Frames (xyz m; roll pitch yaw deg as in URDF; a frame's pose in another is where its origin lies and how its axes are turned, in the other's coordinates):
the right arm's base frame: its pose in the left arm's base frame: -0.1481 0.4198 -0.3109 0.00 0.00 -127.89
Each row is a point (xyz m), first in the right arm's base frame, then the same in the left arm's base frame.
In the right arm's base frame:
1: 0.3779 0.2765 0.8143
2: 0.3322 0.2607 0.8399
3: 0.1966 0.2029 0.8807
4: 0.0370 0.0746 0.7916
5: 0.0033 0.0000 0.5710
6: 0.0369 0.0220 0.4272
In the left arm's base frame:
1: -0.1620 -0.0482 0.5034
2: -0.1464 -0.0025 0.5290
3: -0.1087 0.1400 0.5698
4: -0.1119 0.3448 0.4807
5: -0.1501 0.4172 0.2601
6: -0.1534 0.3772 0.1163

